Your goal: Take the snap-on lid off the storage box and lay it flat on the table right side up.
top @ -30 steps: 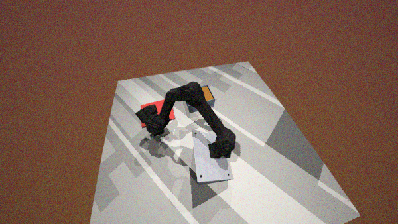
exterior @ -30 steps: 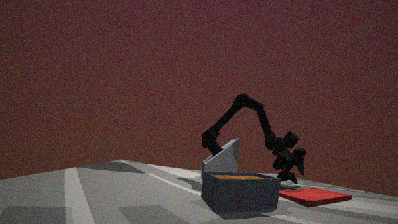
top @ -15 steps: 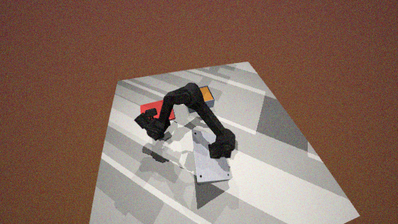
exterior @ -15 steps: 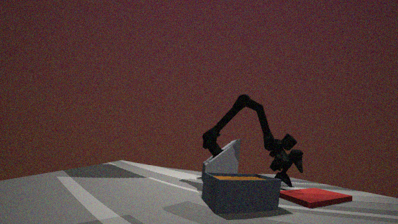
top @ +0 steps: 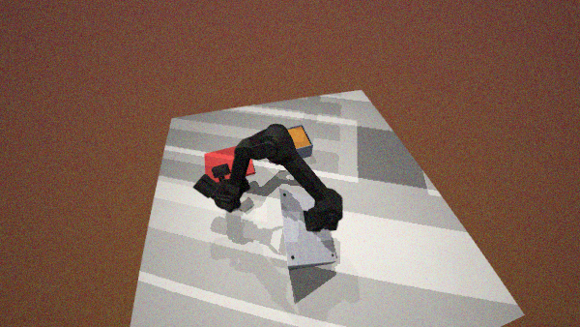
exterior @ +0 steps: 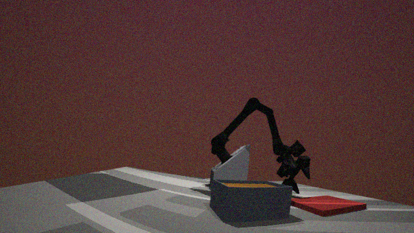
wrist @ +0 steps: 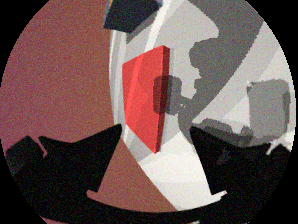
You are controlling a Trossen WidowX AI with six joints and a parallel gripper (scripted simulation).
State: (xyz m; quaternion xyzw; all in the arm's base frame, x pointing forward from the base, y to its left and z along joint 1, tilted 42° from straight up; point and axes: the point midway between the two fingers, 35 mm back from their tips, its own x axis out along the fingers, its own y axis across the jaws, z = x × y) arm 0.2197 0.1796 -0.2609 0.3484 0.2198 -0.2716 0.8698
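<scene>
The lid lies 13 cm ahead of my gripper tip, 5 cm below it and 2 cm to the left of it. Also, from my gripper tip: storage box (29 cm to the right, 18 cm ahead, 1 cm below).
</scene>
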